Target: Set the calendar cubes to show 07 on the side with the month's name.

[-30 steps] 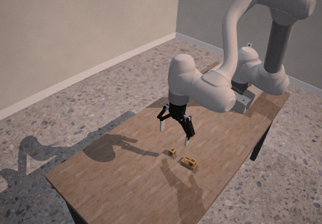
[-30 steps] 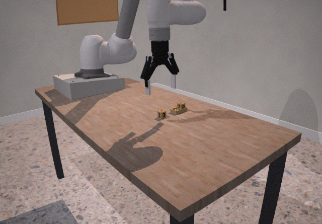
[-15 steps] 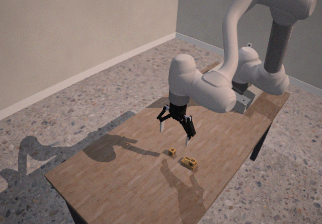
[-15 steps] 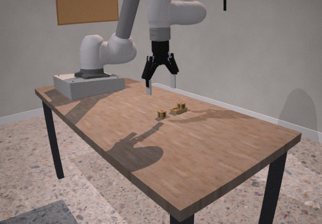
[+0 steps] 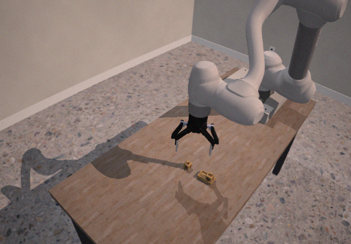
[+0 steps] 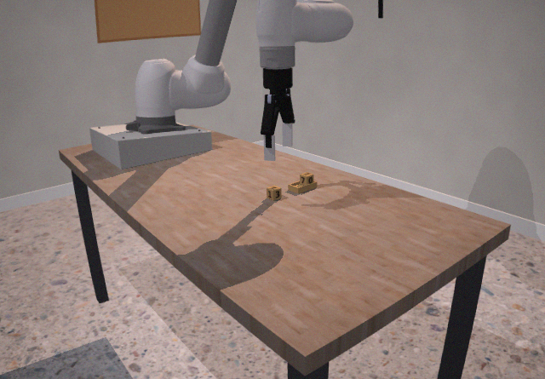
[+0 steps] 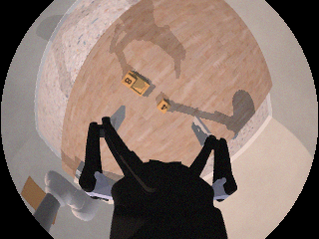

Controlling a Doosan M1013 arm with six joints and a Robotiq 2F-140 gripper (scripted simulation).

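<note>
Right now my hand is 9 cm to the right of the tray and 12 cm above it.
</note>
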